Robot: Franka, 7 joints.
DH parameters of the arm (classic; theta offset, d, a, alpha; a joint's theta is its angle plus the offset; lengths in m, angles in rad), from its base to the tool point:
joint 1: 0 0.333 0 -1.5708
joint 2: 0 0 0 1.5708
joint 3: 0 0.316 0.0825 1.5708
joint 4: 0 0 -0.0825 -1.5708
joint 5: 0 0.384 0 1.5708
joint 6: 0 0 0.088 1.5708
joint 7: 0 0.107 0 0
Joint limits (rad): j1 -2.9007..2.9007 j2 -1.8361..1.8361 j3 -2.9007..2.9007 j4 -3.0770..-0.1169 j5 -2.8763..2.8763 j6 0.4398..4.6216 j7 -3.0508..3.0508
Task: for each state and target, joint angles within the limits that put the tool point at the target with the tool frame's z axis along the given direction. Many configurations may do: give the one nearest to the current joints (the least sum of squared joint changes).
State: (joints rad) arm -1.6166 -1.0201 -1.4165 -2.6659 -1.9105 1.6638 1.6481
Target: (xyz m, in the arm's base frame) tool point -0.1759 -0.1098 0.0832 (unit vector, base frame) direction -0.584 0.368 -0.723
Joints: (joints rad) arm -0.9603 -0.9509 -2.1010 -3.0542 -2.3774 1.5357 1.6481
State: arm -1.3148 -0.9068 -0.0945 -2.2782 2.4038 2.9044 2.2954
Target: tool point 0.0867 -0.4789 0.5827 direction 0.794 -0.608 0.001
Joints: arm -1.2487 -0.3727 -0.1472 -2.2444 1.8478 2.3742 2.2954
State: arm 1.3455 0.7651 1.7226 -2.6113 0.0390 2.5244 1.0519
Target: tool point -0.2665 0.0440 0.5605 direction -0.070 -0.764 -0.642
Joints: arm 0.8462 1.4273 2.4007 -2.6051 -0.0352 1.8153 1.0519
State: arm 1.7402 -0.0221 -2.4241 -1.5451 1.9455 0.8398 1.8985
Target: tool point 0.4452 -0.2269 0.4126 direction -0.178 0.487 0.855
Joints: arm 1.8420 -0.5260 -2.4662 -2.0811 1.7099 0.5479 1.8985
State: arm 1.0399 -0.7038 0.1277 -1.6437 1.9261 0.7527 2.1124
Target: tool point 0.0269 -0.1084 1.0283 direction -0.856 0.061 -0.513
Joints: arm 1.4419 -0.5358 -0.6253 -0.8077 1.9682 0.5945 2.1124
